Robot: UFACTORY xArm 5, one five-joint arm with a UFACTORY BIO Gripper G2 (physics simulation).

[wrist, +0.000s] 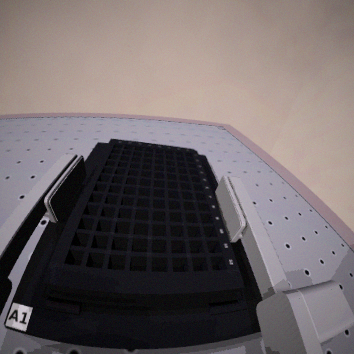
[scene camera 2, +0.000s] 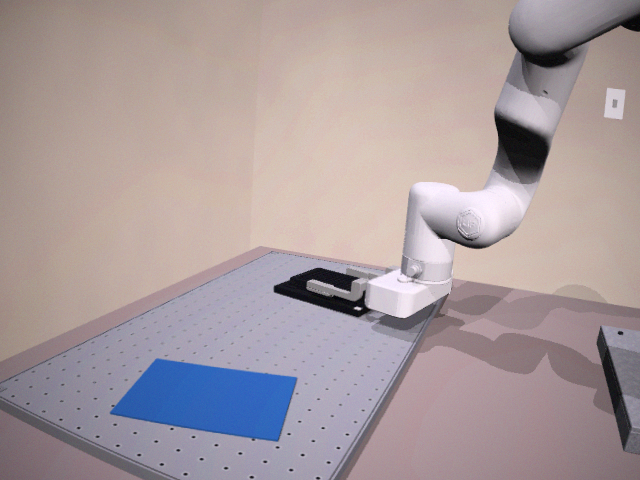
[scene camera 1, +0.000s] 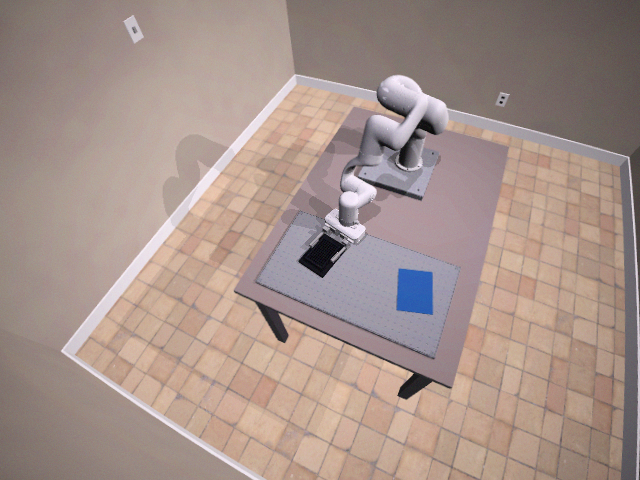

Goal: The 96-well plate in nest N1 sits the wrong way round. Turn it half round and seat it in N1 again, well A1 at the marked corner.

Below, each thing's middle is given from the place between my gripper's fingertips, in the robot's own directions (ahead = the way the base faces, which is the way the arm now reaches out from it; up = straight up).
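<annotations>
There is a blue mat (scene camera 2: 234,402) 380 mm to the left of my hand, 50 mm ahead of it and 30 mm below it. The black nest (scene camera 2: 316,299) is 10 mm behind my hand, and it sits 20 mm below that same hand. As for the black 96-well plate (scene camera 2: 339,280), I find it 10 mm behind my hand and 10 mm below it.
</annotations>
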